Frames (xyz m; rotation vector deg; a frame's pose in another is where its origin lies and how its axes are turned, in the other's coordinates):
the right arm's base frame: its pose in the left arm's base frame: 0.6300 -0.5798 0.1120 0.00 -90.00 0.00
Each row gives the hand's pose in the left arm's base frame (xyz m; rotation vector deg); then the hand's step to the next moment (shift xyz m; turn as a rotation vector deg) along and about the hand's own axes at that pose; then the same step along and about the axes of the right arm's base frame.
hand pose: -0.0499 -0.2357 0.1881 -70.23 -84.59 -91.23
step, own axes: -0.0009 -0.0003 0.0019 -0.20 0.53 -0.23
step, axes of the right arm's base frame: -0.0011 0.0018 -0.0004 0.03 -0.34 -0.51
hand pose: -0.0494 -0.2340 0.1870 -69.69 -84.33 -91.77
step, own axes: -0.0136 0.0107 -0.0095 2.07 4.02 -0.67
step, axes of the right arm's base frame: -0.0079 -0.0129 -0.0128 3.50 -1.07 -2.74
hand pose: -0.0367 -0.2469 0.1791 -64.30 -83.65 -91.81
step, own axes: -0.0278 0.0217 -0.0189 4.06 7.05 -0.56
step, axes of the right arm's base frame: -0.0168 -0.0233 -0.0278 6.52 -1.24 -4.73
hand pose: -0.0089 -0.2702 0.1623 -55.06 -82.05 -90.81
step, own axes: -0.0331 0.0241 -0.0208 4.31 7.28 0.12
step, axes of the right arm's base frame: -0.0219 -0.0203 -0.0349 6.90 -0.59 -4.86
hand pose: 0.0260 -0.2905 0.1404 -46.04 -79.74 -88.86
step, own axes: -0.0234 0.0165 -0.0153 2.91 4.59 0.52
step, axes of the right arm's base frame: -0.0166 -0.0105 -0.0259 4.60 0.03 -2.95
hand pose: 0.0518 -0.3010 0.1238 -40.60 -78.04 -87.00
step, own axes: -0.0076 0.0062 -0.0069 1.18 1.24 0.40
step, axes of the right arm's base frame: -0.0056 -0.0043 -0.0097 1.64 0.15 -0.60
